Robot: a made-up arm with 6 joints.
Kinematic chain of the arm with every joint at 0, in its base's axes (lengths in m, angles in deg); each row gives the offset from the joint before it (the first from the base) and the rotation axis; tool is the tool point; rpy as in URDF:
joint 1: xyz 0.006 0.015 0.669 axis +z
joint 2: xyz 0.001 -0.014 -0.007 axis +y
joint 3: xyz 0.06 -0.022 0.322 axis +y
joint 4: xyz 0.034 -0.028 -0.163 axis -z
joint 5: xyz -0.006 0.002 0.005 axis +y
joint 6: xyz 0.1 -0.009 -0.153 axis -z
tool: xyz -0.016 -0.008 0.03 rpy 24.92 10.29 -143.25
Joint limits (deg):
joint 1: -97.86..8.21
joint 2: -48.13..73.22
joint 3: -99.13..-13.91
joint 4: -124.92..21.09
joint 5: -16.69..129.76
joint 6: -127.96..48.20
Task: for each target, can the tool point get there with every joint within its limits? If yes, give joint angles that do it. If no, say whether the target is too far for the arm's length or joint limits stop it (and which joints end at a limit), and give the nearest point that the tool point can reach.
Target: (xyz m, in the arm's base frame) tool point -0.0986 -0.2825 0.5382
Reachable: yes | joints -83.31 47.32 -38.64 -86.22 62.12 -23.54
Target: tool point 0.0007 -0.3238 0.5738
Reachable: yes | joints -75.98 40.86 -59.10 -2.35 56.48 -24.16
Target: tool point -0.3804 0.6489 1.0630
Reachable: no: too far | nearest point -0.1542 0.2737 1.1416 | short by 0.445 m
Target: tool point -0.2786 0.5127 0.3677
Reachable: no: joint limits stop it (at a limit: joint 1, joint 2, joint 3, joint 5, joint 6) | nearest point -0.1131 0.1415 0.7310 | short by 0.545 m
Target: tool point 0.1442 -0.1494 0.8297
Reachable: yes | joints -18.31 -24.21 -31.86 -66.94 51.18 29.83
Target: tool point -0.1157 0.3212 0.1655
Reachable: no: joint limits stop it (at a limit: joint 1, joint 2, joint 6) | nearest point 0.1475 0.0696 0.4618 | short by 0.469 m
